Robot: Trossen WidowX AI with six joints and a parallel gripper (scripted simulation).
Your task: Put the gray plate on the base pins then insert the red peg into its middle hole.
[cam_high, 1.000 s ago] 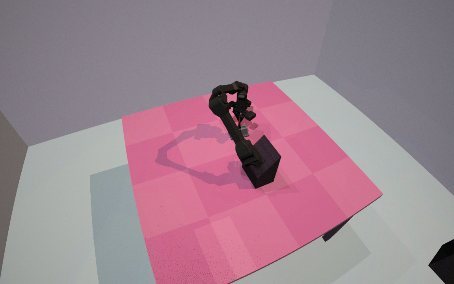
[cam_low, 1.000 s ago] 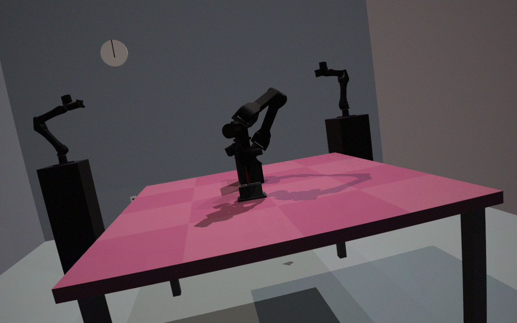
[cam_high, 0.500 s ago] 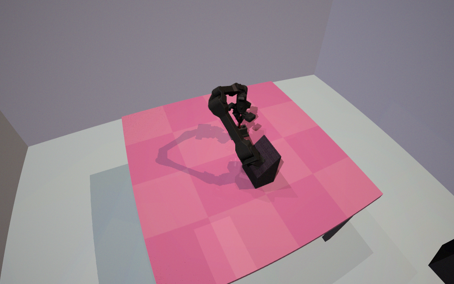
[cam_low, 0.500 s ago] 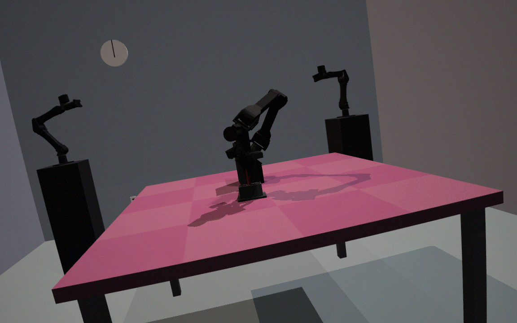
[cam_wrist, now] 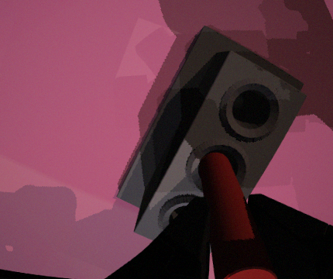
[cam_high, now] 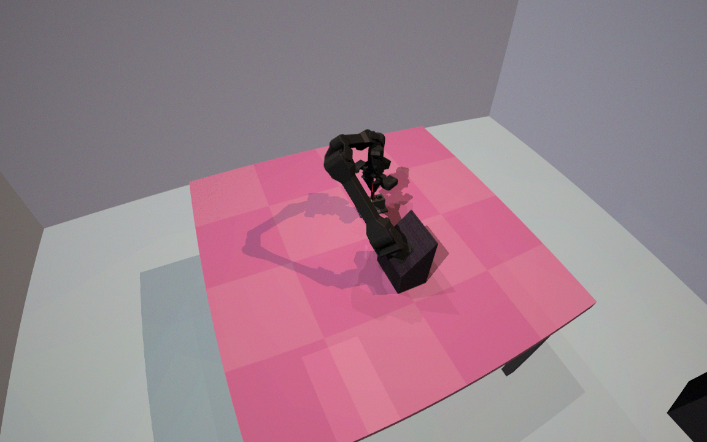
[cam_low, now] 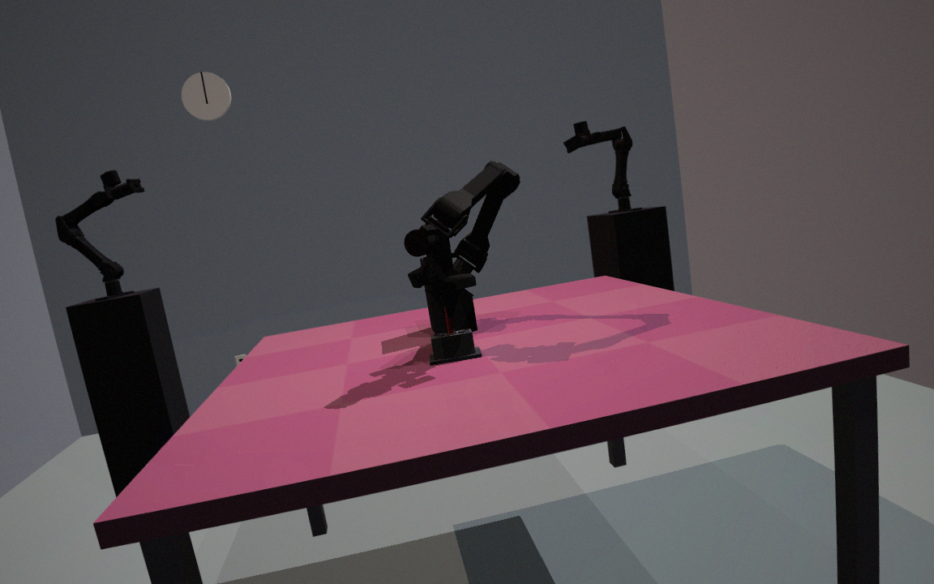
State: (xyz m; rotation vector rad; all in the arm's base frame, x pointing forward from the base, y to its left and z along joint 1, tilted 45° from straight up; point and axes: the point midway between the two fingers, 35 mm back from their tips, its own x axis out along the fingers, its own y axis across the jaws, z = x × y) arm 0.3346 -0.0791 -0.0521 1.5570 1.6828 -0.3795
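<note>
Right now my gripper tip is right at the red peg. Round my gripper tip: gray plate 50 mm below.
</note>
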